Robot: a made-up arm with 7 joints.
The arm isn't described. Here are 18 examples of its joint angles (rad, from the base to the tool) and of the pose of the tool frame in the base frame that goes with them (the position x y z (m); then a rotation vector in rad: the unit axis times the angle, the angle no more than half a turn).
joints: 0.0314 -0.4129 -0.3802 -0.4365 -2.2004 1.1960 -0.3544
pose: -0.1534 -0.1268 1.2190 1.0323 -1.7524 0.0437
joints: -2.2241 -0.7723 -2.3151 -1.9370 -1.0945 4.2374 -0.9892
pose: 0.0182 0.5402 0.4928 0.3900 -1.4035 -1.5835
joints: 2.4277 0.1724 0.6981 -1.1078 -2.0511 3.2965 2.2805
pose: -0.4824 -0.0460 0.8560 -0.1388 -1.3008 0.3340
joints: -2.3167 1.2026 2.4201 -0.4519 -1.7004 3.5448 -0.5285
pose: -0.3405 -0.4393 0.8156 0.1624 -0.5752 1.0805
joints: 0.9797 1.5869 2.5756 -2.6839 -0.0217 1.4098 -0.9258
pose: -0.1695 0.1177 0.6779 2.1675 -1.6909 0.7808
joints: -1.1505 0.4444 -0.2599 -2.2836 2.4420 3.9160 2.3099
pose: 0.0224 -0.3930 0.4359 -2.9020 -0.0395 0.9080
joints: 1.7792 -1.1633 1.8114 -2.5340 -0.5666 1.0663 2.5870
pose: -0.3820 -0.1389 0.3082 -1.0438 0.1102 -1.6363
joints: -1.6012 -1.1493 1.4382 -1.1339 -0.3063 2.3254 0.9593
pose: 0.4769 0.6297 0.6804 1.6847 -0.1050 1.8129
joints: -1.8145 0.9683 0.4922 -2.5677 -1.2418 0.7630 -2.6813
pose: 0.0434 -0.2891 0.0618 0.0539 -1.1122 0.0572
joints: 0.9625 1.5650 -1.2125 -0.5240 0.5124 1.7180 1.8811
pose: 0.7067 0.5387 0.2668 2.1443 -1.6148 0.9368
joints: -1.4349 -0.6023 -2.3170 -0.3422 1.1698 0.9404 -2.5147
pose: -0.2962 0.5258 0.9745 1.8166 -0.4250 -0.3875
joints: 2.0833 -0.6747 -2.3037 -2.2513 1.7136 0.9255 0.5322
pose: 0.5555 -0.0828 0.3098 -0.3660 0.3344 1.3590
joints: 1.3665 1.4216 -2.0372 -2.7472 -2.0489 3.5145 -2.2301
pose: 0.2995 0.0651 0.3955 0.9165 -2.1688 1.6141
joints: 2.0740 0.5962 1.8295 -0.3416 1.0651 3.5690 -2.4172
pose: -0.3327 0.3401 0.9018 -0.4762 -0.8322 -0.5409
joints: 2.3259 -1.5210 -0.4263 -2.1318 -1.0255 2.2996 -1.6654
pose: 0.2816 -0.0565 0.9089 -0.2716 1.9950 2.0310
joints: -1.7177 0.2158 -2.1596 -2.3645 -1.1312 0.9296 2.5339
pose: -0.3068 0.3373 0.5262 -1.7733 0.2326 -2.2318
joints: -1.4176 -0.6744 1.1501 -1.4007 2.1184 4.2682 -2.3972
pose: 0.2693 0.1976 0.8415 1.2990 -0.5165 1.1529
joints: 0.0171 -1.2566 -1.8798 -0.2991 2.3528 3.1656 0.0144
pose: -0.7251 -0.2194 0.4211 1.7114 -0.0783 -1.9376
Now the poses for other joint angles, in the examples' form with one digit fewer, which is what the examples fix.
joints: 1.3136 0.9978 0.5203 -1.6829 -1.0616 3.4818 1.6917
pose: -0.150 0.653 0.343 -1.953 -0.951 0.392
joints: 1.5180 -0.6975 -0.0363 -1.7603 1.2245 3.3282 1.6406
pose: 0.138 0.057 0.993 -0.691 0.811 1.023
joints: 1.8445 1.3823 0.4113 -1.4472 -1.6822 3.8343 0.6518
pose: -0.378 0.453 0.141 -0.115 -2.035 0.262
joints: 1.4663 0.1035 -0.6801 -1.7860 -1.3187 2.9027 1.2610
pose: 0.284 0.491 0.720 -2.260 -0.855 -1.705
